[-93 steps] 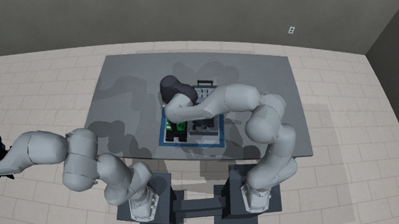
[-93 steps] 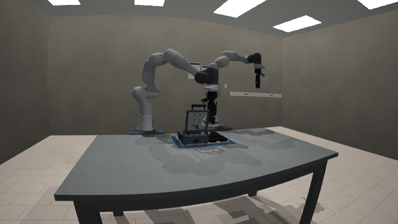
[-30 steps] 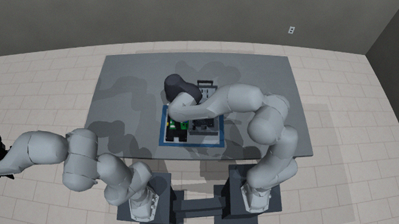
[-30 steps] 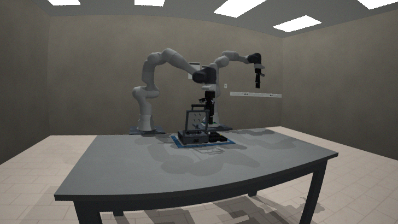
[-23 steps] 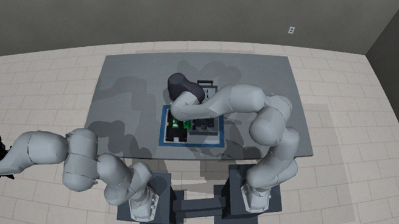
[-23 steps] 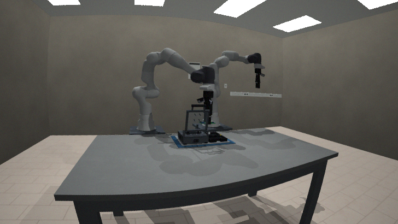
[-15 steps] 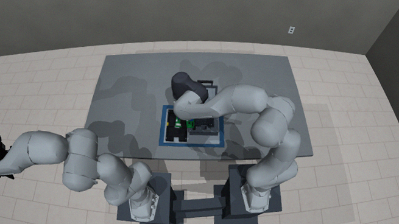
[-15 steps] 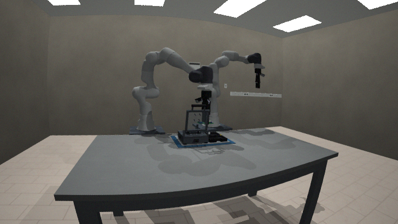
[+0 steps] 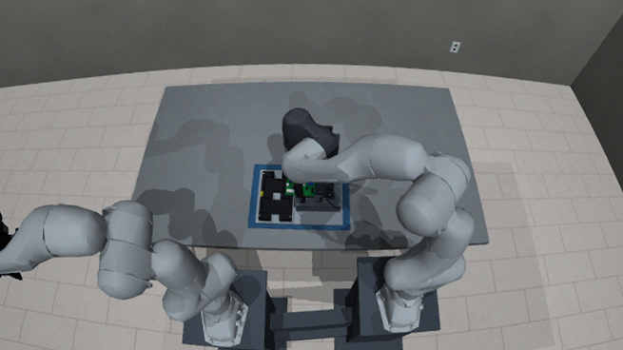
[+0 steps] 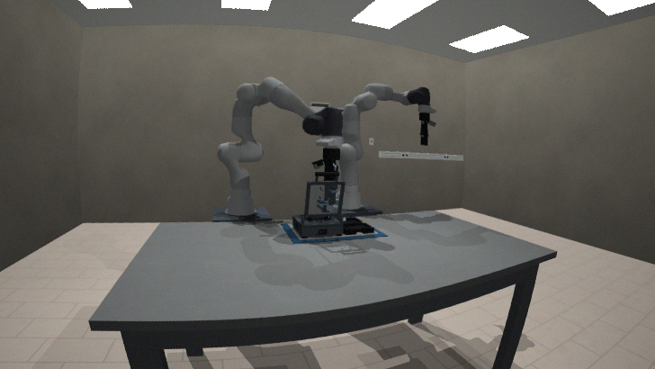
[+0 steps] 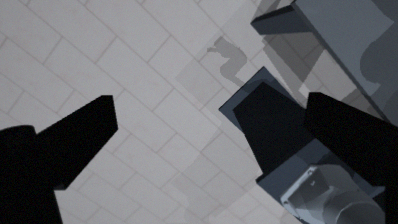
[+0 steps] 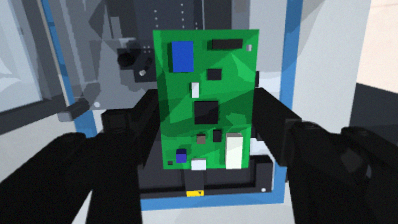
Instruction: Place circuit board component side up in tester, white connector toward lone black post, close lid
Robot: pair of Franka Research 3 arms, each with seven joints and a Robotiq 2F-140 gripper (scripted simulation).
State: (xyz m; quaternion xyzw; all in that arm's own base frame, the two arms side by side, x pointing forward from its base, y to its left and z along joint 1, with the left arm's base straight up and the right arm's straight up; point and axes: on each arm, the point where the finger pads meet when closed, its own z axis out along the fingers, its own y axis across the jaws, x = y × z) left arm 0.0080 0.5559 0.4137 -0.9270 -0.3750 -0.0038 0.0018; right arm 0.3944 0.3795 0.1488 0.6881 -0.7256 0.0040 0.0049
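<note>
Now: the nest 3 cm ahead of my right hand, 7 cm to the right of it and 8 cm below it. The rest, counted from my right hand: clear lid: 14 cm ahead, 9 cm to the right, 4 cm above; then green circuit board: 2 cm below; then black tray: 3 cm ahead, 10 cm to the left, 13 cm below.
</note>
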